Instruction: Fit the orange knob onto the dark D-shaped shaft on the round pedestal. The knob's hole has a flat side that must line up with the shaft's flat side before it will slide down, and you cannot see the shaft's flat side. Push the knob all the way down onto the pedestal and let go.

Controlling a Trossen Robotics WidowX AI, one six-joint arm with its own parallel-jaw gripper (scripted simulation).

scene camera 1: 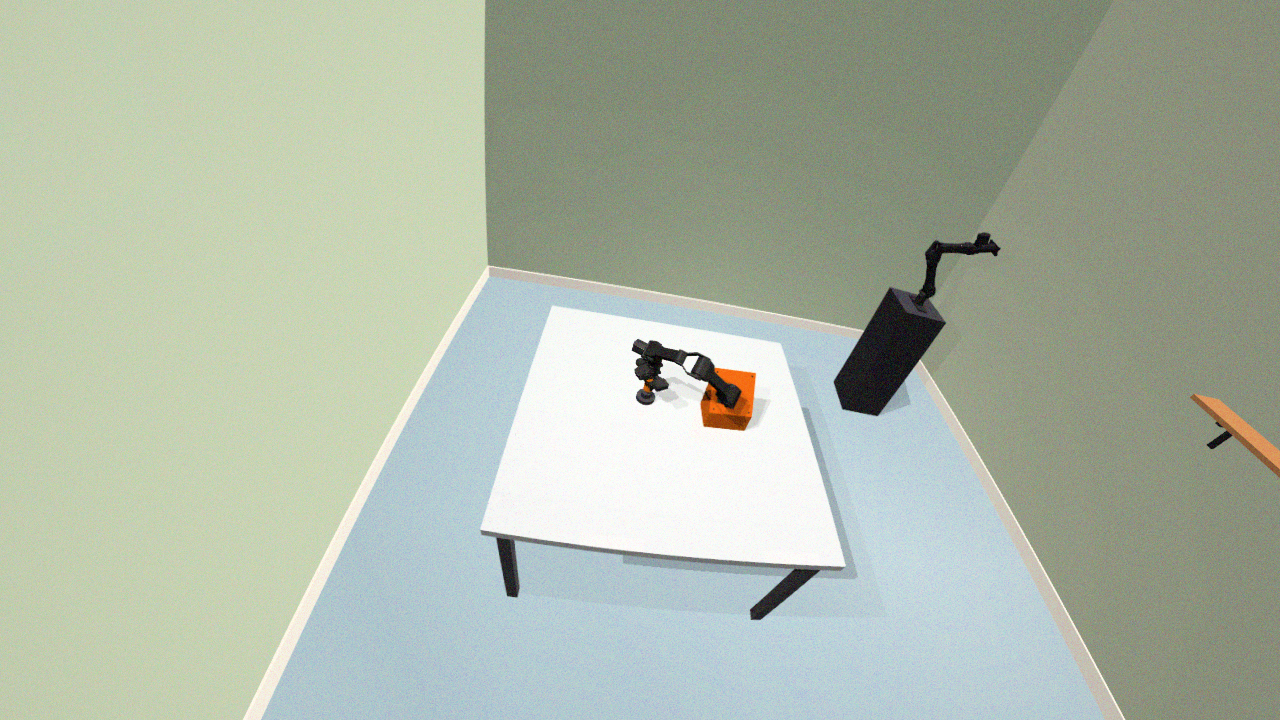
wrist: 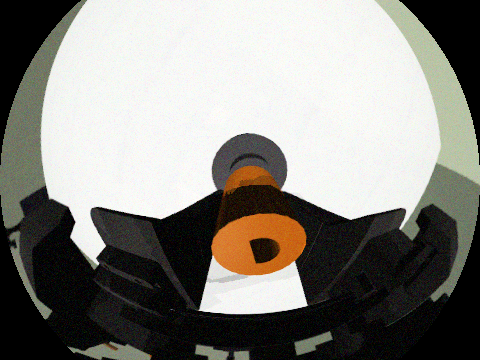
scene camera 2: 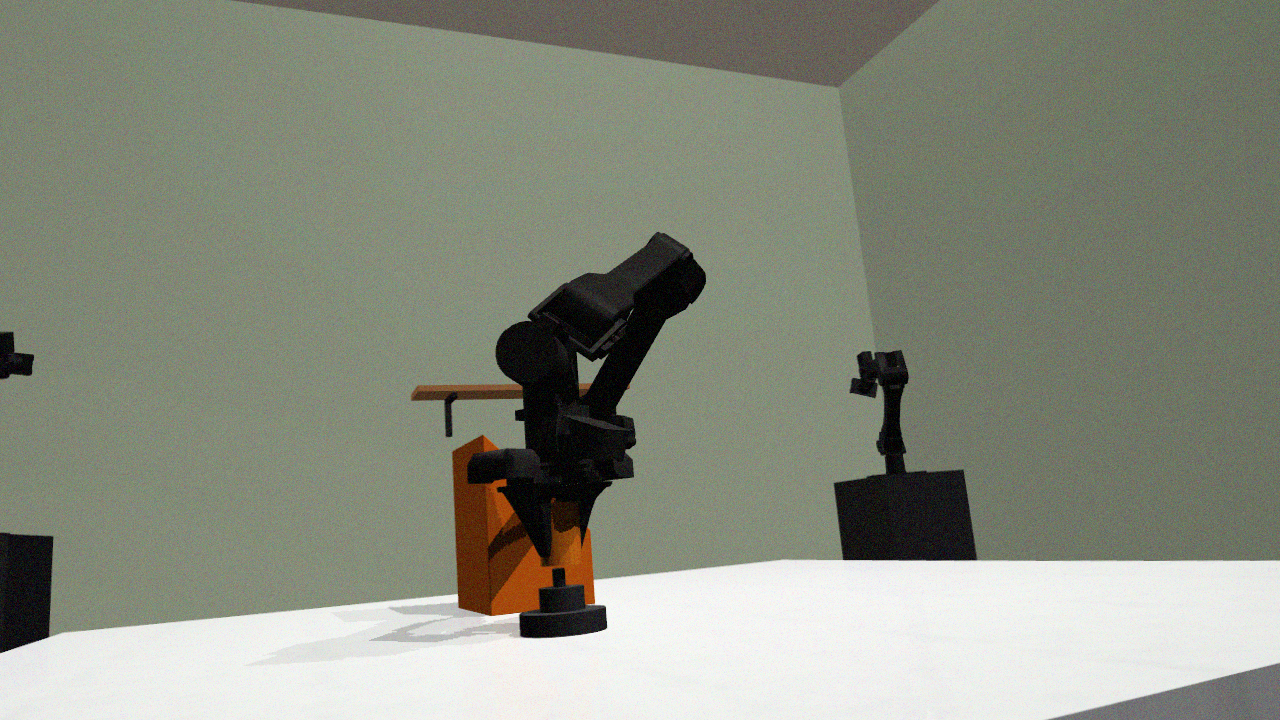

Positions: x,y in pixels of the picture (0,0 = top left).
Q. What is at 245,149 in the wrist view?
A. A round dark pedestal.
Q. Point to a round dark pedestal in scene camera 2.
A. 562,612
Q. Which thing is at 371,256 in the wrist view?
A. My gripper.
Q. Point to an orange knob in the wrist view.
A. At 257,232
